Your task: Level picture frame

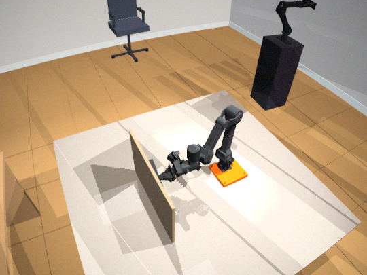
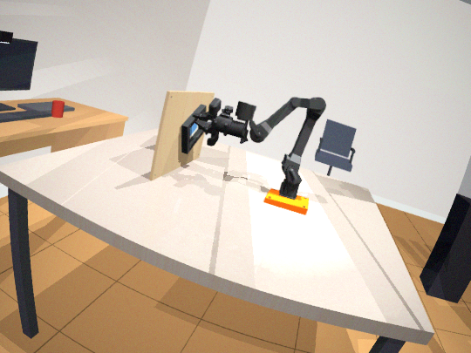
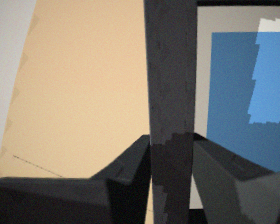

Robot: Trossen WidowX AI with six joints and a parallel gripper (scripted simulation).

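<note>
The picture frame lies 10 mm ahead of my gripper tip, 30 mm to the right of it and 50 mm below it. From my gripper tip the other things lie so: wall board: 20 mm ahead, 10 mm to the right, 60 mm below.
</note>
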